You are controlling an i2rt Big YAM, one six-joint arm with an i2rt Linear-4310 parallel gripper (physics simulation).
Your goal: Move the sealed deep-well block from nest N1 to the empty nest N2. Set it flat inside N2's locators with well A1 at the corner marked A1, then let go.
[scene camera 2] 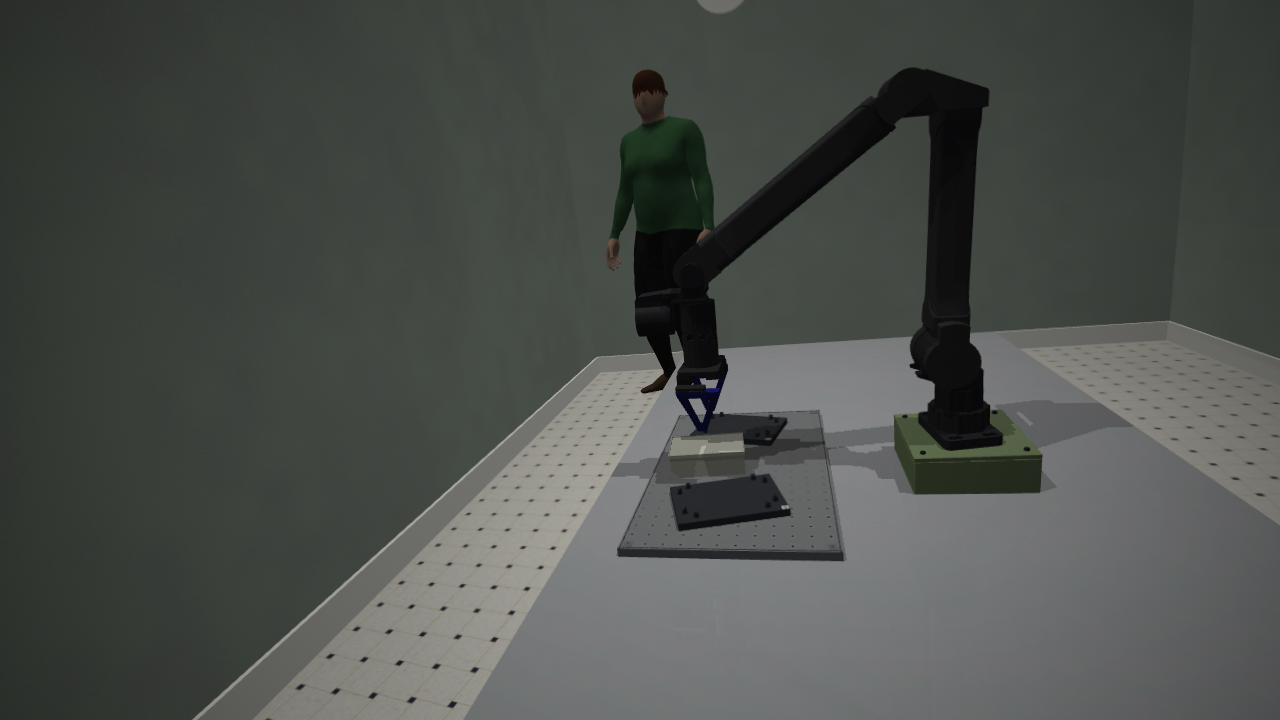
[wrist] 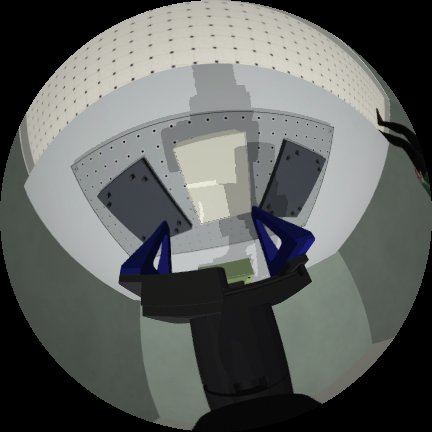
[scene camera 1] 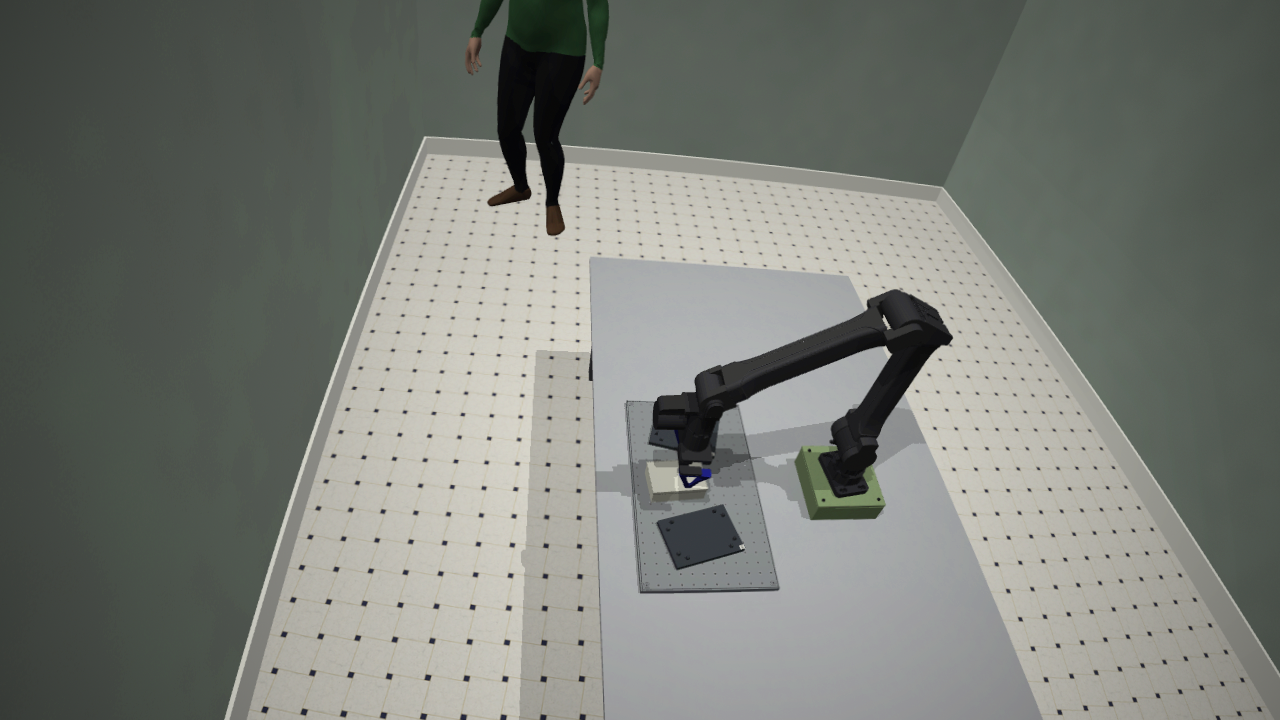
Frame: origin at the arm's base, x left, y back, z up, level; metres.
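Seen in the pictures: gripper, fingertip midpoint: (scene camera 2: pixel 706 420) (wrist: pixel 209 216) (scene camera 1: pixel 685 469); arm's base at its link origin: (scene camera 2: pixel 958 432) (scene camera 1: pixel 841 474).
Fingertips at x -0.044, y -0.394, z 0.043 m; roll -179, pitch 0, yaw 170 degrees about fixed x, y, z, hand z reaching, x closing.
Pixels of each thing's top centre, then the offset from my fingertips to it. Level surfaces: height alone.
- cream deep-well block at its top centre: (wrist: pixel 219 184) (scene camera 2: pixel 706 443) (scene camera 1: pixel 677 475) dx -0.021, dy -0.004, dz -0.051 m
- far dark nest at its top centre: (scene camera 2: pixel 738 421) (wrist: pixel 297 189) (scene camera 1: pixel 685 428) dx -0.169, dy +0.063, dz -0.071 m
- grey table at its surface level: dz -0.105 m
The cream deep-well block (scene camera 1: pixel 664 480) (scene camera 2: pixel 716 463) (wrist: pixel 210 162) sits upright between two dark nests, on the perforated plate; whether a nest lies under it cannot be told. The near dark nest (scene camera 1: pixel 698 537) (scene camera 2: pixel 729 503) (wrist: pixel 137 197) holds nothing and has a small white mark at one corner. The far dark nest (scene camera 1: pixel 660 441) (scene camera 2: pixel 747 428) (wrist: pixel 296 175) also holds nothing and is partly behind the arm in scene camera 1. Nest labels and well A1 cannot be read. My gripper (scene camera 1: pixel 695 480) (scene camera 2: pixel 702 428) (wrist: pixel 209 216) points down, open and empty, its tips close above the block.
The perforated plate (scene camera 1: pixel 756 565) (scene camera 2: pixel 640 541) (wrist: pixel 112 156) lies on the grey table (scene camera 1: pixel 805 644) (scene camera 2: pixel 716 635). The arm's green base block (scene camera 1: pixel 845 513) (scene camera 2: pixel 975 476) stands right of the plate. A person (scene camera 1: pixel 541 89) (scene camera 2: pixel 662 170) in a green top stands beyond the table's far left.
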